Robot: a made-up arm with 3 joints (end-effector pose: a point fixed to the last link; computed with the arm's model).
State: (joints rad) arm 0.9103 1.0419 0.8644
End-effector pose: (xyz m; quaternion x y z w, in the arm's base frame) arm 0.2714 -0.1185 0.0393 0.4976 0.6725 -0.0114 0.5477
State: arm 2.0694 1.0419 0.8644
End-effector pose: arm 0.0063 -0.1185 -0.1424 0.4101 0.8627 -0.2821 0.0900
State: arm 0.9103 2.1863 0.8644
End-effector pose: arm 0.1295 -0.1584 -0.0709 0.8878 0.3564 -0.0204 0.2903
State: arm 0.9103 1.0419 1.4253
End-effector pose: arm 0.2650 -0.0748 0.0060 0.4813 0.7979 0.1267 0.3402
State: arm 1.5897 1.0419 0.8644
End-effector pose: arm 0.1410 -0.1185 -0.1064 0.4653 0.8166 -0.1766 0.2923
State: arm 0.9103 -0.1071 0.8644
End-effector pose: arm 0.3012 0.0623 0.0624 -0.0535 0.7743 0.0012 0.6306
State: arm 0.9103 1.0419 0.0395
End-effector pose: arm 0.2416 -0.1494 0.1070 0.4513 0.3966 -0.2099 0.7714
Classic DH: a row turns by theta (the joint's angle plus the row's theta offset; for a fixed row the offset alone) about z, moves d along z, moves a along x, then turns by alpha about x. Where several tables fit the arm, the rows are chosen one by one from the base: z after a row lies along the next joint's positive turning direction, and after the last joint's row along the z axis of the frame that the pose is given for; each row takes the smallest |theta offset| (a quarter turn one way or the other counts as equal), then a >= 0, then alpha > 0; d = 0 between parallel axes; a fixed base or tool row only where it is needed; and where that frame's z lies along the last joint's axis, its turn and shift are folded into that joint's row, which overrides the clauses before.
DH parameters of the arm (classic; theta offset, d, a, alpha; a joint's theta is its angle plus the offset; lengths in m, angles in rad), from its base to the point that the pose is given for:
base (fixed): 0 0.151 0 -1.5708
joint 1: -1.5708 0.001 0.025 -1.5708
joint 2: 0 0.178 0.1 1.5708
joint 3: 1.5708 0.044 0.001 1.5708
tool (fixed): 0 0.1 0 0

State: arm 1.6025 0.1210 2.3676
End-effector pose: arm 0.0500 0.0413 -0.0979 -0.0561 -0.9137 -0.0226 0.4018
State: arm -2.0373 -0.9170 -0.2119
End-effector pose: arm -0.1697 0.1849 0.2424 -0.2707 -0.8089 -0.3502 0.3870
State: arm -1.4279 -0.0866 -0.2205
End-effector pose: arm -0.1937 0.0619 0.3376 -0.0356 -0.7333 -0.0246 0.6785
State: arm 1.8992 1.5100 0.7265
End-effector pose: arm -0.0038 -0.1701 -0.1067 0.5708 0.7042 -0.3792 0.1858
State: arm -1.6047 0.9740 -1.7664
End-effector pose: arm -0.1099 -0.0417 0.2270 -0.4664 0.8779 0.0378 0.1012
